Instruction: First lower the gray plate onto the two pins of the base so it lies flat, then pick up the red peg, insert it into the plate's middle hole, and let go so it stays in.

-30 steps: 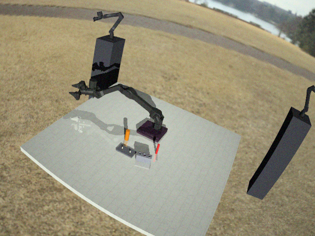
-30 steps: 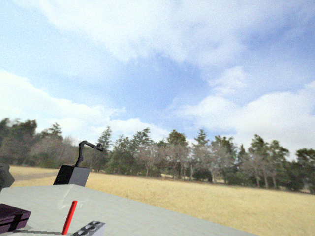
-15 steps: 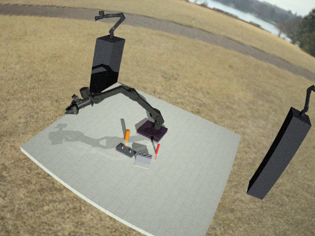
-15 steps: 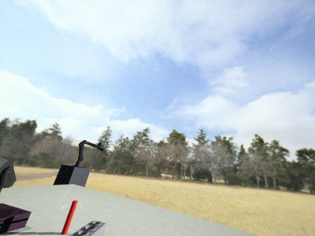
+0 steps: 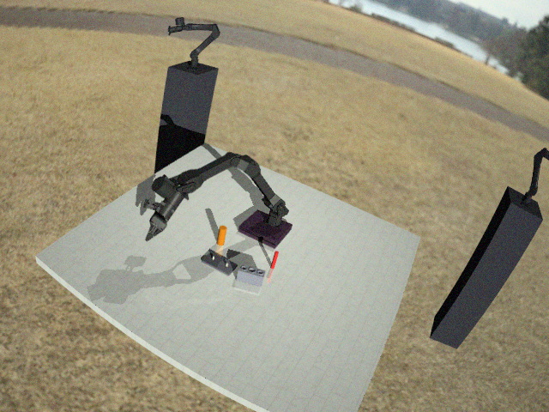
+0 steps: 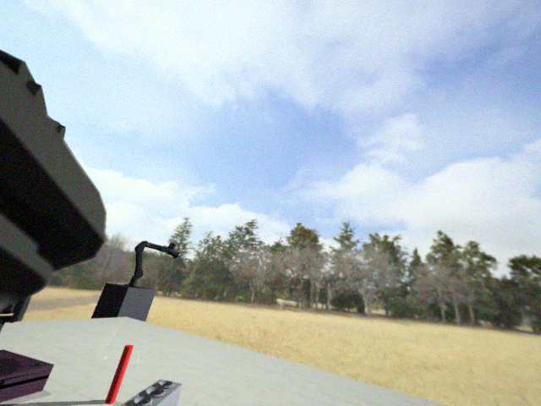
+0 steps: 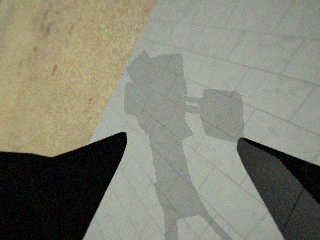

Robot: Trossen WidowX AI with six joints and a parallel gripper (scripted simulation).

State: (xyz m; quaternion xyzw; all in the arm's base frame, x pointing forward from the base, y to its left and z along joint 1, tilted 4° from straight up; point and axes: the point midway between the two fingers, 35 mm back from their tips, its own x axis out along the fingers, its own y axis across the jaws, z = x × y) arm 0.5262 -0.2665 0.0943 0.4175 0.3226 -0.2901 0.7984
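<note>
My gripper tip is 350 mm to the right of the gray plate, 190 mm past it and 80 mm above it. The rest, counted from my gripper tip: orange cylinder (300 mm behind, 160 mm to the left, 80 mm below); red peg (390 mm to the left, 310 mm behind, 80 mm below); gray base (220 mm to the left, 190 mm behind, 110 mm below).
</note>
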